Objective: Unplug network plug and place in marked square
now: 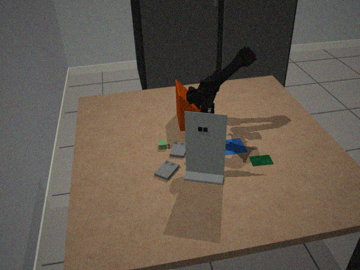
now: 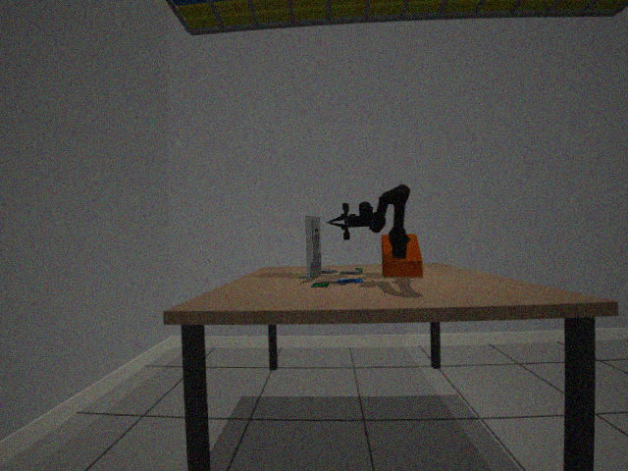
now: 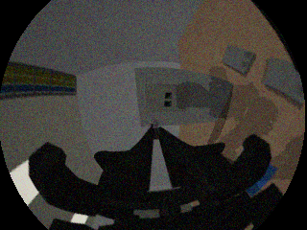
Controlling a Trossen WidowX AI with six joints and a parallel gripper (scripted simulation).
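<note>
Now: the blue square 28 cm below my gripper tip, 13 cm to the left of it and 11 cm behind it. The rest, counted from my gripper tip: small green cube: 27 cm below, 21 cm to the right, 13 cm behind; grey upright panel: 14 cm below, 10 cm ahead, 3 cm to the right; green square: 28 cm below, 25 cm to the left, 1 cm ahead.
</note>
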